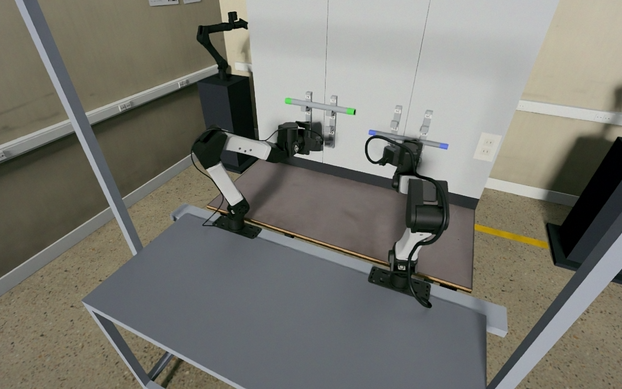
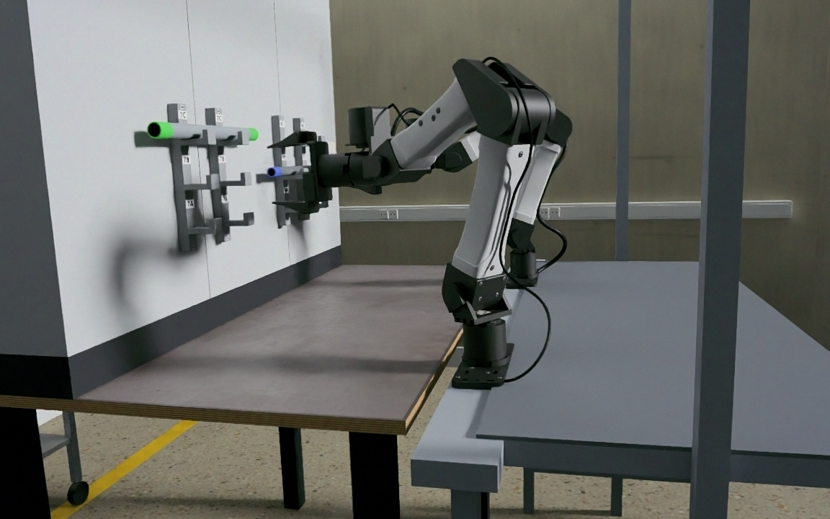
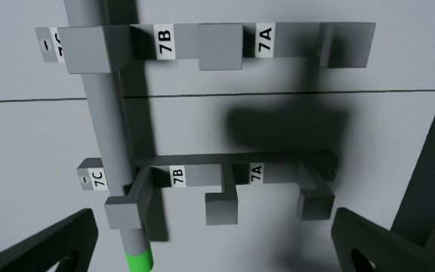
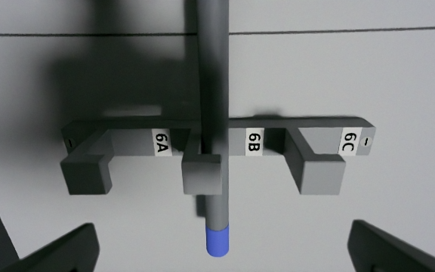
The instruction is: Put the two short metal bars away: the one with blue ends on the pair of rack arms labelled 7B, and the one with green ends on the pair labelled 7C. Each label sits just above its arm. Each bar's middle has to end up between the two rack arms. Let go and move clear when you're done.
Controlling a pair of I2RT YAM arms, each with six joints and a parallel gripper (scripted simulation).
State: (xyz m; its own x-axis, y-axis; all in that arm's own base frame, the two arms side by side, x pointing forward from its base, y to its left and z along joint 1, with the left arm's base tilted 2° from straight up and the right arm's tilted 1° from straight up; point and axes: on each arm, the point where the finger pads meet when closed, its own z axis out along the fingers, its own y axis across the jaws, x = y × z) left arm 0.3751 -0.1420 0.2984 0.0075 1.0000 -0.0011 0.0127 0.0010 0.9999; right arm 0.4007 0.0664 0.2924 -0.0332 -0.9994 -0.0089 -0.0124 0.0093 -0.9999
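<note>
Now: right hand 110 mm short of the blue-ended bar, 40 mm to the right of it and 10 mm above it. Also, from my right hand: white wall panel: 250 mm ahead, 250 mm to the left, 160 mm above; then wall socket plate: 150 mm ahead, 260 mm to the right, 10 mm above; then green-ended bar: 100 mm ahead, 440 mm to the left, 70 mm above.
The green-ended bar is 120 mm ahead of my left hand, 10 mm to the left of it and 80 mm above it. From my left hand the other things lie so: blue-ended bar: 120 mm ahead, 390 mm to the right; white wall panel: 270 mm ahead, 190 mm to the right, 160 mm above; wall socket plate: 160 mm ahead, 700 mm to the right, 10 mm above.
</note>
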